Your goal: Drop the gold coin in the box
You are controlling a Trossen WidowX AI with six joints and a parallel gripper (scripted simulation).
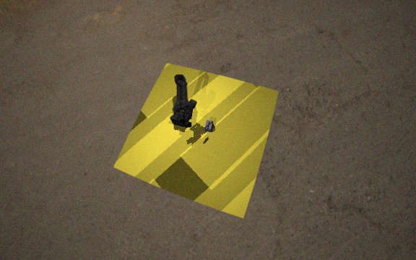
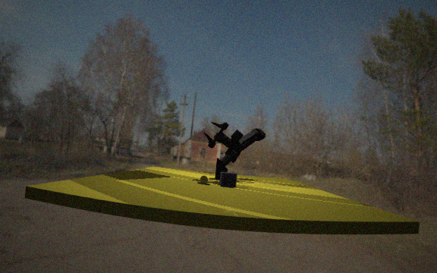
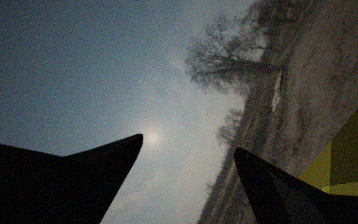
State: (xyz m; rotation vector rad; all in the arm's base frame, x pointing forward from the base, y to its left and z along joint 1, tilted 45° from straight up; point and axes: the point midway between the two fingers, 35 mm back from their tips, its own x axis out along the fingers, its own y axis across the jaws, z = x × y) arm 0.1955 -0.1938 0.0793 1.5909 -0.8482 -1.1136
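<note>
My gripper tip is now 13 cm short of the gold coin, 2 cm to the right of it and 31 cm above it.
</note>
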